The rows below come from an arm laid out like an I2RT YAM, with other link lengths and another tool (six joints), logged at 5 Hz.
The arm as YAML. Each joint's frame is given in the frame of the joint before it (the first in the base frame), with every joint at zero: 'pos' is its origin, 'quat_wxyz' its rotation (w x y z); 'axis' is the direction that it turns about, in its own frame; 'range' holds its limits. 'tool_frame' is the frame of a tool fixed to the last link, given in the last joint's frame.
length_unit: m
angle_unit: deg
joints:
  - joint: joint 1
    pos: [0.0, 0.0, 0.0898]
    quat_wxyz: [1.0, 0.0, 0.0, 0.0]
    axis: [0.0, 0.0, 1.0]
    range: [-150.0, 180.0]
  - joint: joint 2
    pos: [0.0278, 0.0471, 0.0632]
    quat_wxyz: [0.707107, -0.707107, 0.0, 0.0]
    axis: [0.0, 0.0, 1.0]
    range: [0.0, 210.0]
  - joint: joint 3
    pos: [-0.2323, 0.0, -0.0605]
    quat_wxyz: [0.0, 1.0, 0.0, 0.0]
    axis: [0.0, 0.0, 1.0]
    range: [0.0, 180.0]
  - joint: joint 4
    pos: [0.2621, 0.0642, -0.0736]
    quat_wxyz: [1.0, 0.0, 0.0, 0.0]
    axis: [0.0, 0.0, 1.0]
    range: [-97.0, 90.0]
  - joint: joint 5
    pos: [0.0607, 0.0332, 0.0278]
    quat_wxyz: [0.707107, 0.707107, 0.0, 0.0]
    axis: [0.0, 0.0, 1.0]
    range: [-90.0, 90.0]
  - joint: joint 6
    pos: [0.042, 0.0, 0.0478]
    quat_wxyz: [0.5, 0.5, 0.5, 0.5]
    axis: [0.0, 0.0, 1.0]
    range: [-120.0, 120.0]
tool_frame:
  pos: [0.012, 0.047, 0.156]
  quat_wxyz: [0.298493, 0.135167, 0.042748, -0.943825]
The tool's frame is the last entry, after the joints.
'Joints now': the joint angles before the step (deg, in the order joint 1, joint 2, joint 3, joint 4, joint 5, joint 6). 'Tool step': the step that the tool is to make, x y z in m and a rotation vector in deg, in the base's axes. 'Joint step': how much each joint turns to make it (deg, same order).
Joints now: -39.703, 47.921, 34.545, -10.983, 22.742, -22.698
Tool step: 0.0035, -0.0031, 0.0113, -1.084, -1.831, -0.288
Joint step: -0.013, 0.067, 1.097, 0.896, 0.119, 0.453
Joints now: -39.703, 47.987, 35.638, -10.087, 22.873, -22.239
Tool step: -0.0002, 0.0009, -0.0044, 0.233, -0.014, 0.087
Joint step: 0.004, -0.189, -0.832, 0.445, -0.149, 0.154
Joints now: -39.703, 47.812, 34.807, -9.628, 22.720, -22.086
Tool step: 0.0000, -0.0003, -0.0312, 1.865, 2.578, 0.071
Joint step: -0.004, 2.978, -3.191, 3.088, 0.018, -0.243
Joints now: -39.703, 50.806, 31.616, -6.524, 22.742, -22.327
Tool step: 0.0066, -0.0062, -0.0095, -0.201, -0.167, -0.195
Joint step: 0.002, 3.489, -0.582, 4.310, 0.198, 0.045
